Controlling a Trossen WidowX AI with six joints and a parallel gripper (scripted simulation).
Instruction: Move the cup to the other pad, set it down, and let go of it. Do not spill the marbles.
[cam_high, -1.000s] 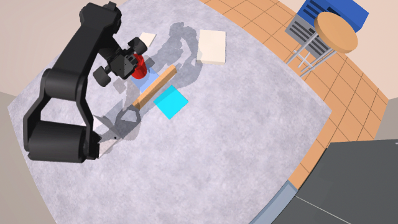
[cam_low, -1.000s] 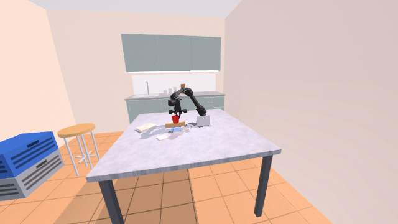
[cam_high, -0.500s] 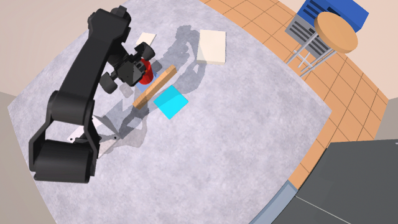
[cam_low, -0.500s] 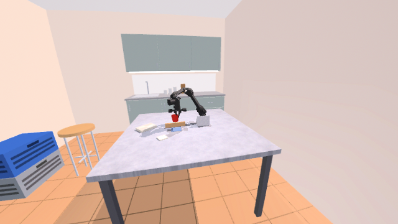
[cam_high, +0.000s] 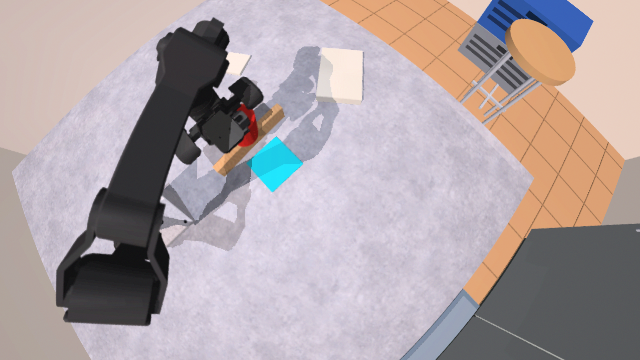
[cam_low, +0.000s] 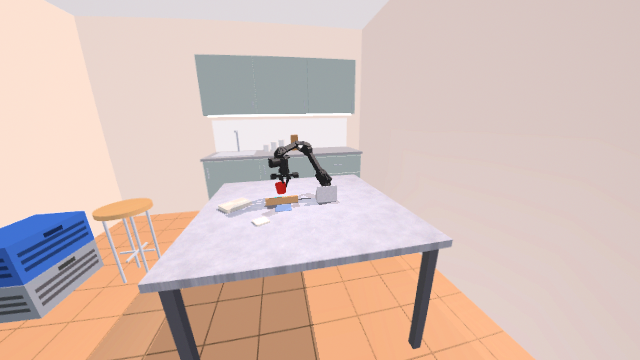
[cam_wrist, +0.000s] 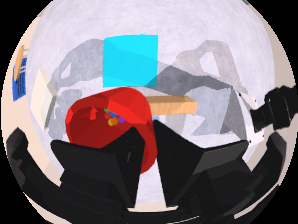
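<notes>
Right now the cyan pad is 12 cm below my gripper tip, 7 cm to the right of it and 4 cm ahead of it. Round my gripper tip: orange-brown block (9 cm below, 3 cm ahead, 1 cm to the left); then cream tile (27 cm to the left, 15 cm ahead, 10 cm below); then red cup (3 cm ahead).
</notes>
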